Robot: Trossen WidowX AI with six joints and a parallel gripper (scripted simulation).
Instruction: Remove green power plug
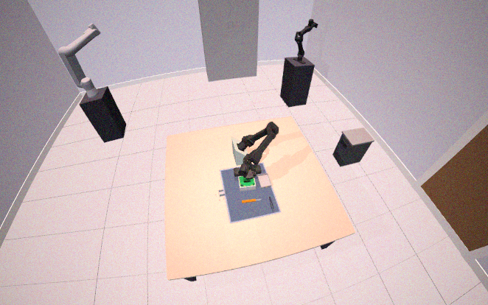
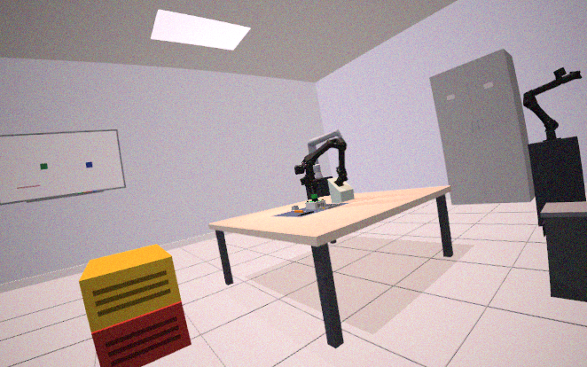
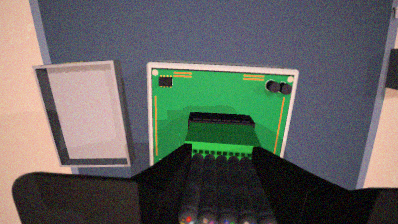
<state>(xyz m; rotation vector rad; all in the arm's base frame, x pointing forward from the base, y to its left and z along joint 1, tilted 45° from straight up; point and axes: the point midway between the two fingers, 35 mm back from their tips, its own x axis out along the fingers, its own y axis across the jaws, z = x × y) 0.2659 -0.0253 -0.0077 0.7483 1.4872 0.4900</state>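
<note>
My gripper tip is now 1 cm above the green power plug. The rest, counted from my gripper tip: blue mat (11 cm below, 4 cm ahead).
</note>
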